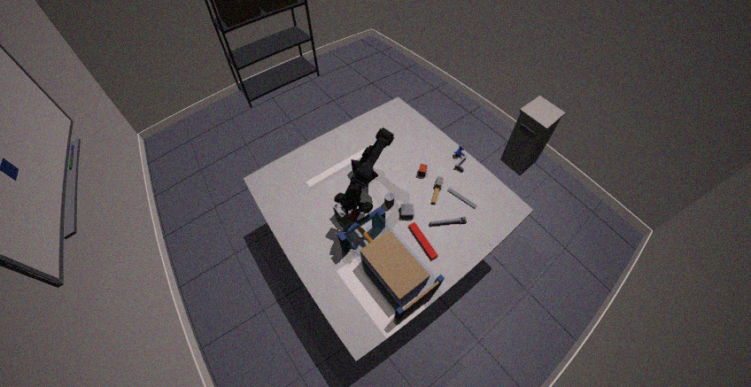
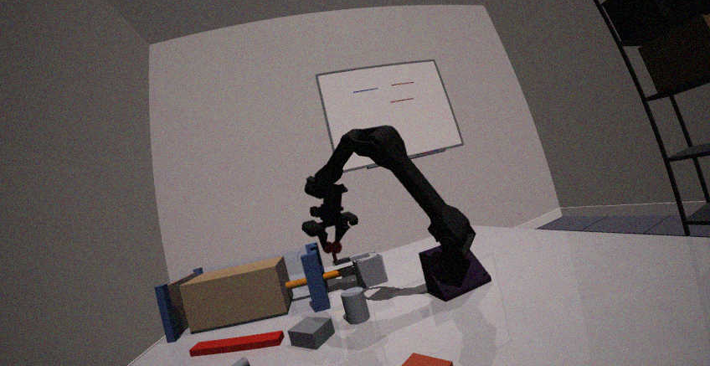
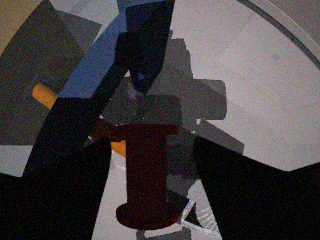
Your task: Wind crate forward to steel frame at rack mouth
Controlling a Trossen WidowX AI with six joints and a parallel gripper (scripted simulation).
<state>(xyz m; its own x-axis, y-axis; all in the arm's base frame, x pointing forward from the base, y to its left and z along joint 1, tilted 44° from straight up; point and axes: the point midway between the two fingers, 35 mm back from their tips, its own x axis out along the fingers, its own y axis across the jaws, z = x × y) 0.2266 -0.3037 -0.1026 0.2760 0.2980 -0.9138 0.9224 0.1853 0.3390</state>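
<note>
Right now my gripper tip is 4 cm past the winch handle with red knob, 2 cm to the right of it and 5 cm above it. The rest, counted from my gripper tip: grey block (13 cm ahead, 28 cm to the left, 13 cm below); blue frame (5 cm ahead, 1 cm to the left, 5 cm below); grey winch (12 cm behind, 2 cm to the left, 12 cm below).
</note>
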